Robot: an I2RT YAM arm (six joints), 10 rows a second.
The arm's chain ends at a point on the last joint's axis. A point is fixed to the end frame.
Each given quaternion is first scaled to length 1.
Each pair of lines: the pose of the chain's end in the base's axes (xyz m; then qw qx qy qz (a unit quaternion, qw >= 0)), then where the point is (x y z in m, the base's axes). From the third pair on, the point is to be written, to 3 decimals.
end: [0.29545, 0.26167, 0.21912, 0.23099, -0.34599, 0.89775, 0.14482]
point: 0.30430 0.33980 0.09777
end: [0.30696, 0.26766, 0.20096, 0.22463, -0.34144, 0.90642, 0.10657]
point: 0.31922 0.33635 0.07431
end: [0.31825, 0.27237, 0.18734, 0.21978, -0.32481, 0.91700, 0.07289]
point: 0.335 0.333 0.057
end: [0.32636, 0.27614, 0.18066, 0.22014, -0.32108, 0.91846, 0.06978]
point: 0.343 0.336 0.050
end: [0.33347, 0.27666, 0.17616, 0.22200, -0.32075, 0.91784, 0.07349]
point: 0.351 0.337 0.046
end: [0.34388, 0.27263, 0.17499, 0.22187, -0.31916, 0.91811, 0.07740]
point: 0.361 0.334 0.045
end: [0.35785, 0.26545, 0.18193, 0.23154, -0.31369, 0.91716, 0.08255]
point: 0.377 0.329 0.054
